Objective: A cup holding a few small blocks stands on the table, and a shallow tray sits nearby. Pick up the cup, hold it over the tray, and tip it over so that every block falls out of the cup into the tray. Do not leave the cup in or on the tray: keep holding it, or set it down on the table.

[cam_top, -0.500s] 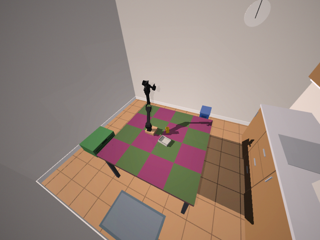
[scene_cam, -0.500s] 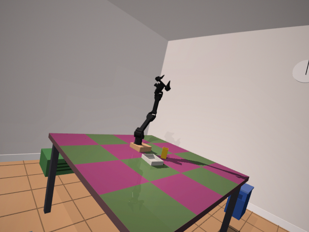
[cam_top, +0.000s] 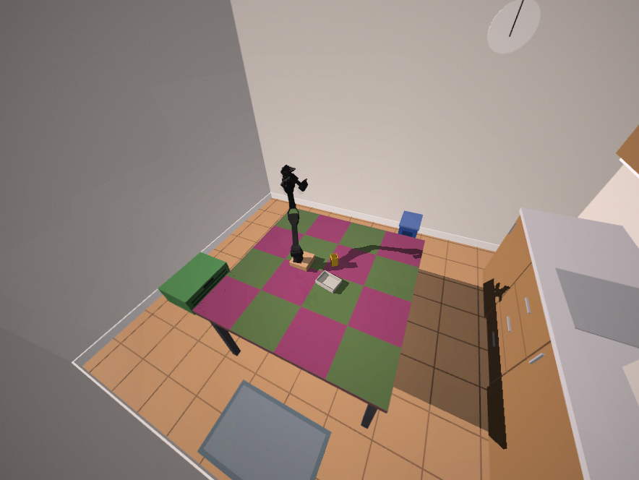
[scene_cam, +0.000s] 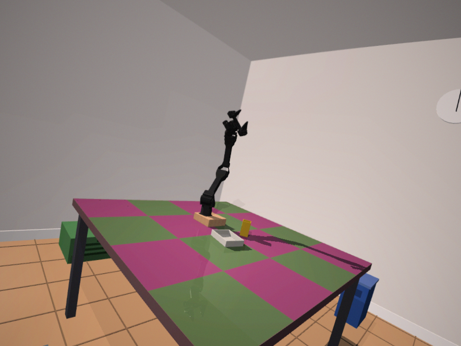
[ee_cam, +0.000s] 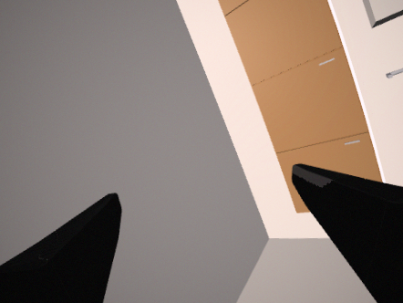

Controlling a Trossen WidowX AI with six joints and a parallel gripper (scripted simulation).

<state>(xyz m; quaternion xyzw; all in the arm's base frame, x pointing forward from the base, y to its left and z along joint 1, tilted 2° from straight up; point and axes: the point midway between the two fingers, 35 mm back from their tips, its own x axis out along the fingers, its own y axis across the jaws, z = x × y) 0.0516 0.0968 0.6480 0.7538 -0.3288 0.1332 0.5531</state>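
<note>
My gripper tip is 67 cm above the red block, 21 cm short of it and 2 cm to the left of it. Also, from my gripper tip: orange block (68 cm below, 21 cm ahead, 2 cm to the right); yellow square cup (69 cm below, 21 cm ahead, 2 cm to the right).
</note>
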